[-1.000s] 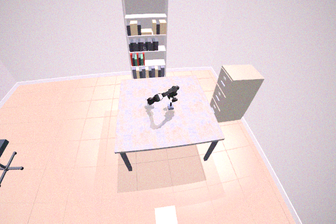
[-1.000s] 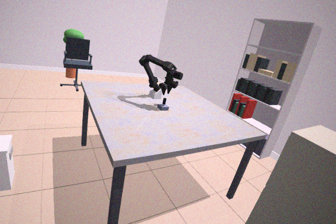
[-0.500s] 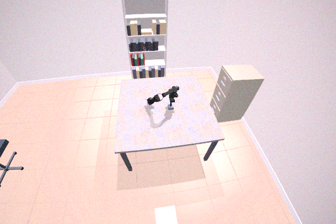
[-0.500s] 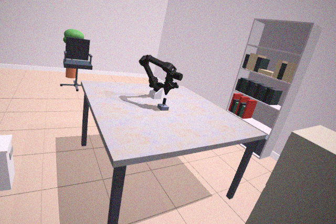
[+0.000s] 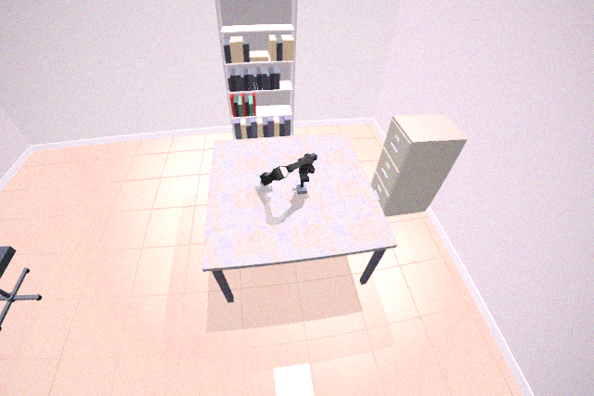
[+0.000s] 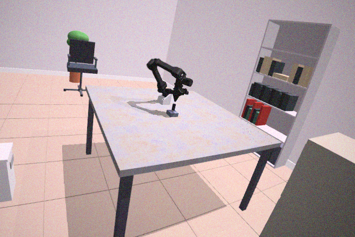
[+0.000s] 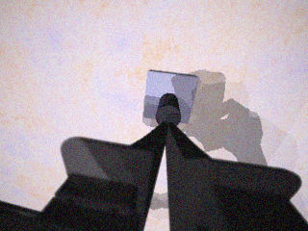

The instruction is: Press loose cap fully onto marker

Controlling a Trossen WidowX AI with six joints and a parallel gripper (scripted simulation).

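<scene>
Now: gripper tip 50 mm above the dark marker cap.
</scene>
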